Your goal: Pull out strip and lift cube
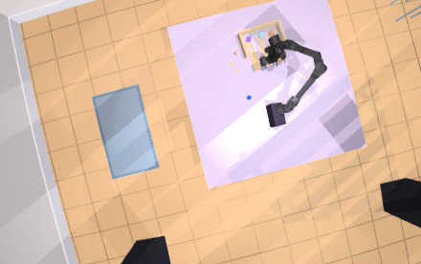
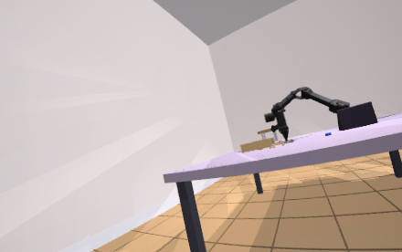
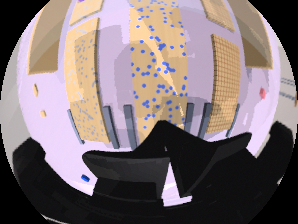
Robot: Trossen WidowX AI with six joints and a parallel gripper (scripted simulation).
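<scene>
My gripper tip is 10 cm short of the strip and 1 cm to the right of it. Also, from my gripper tip: blue dot: 24 cm behind, 20 cm to the left; then red piece: 8 cm ahead, 25 cm to the right.
</scene>
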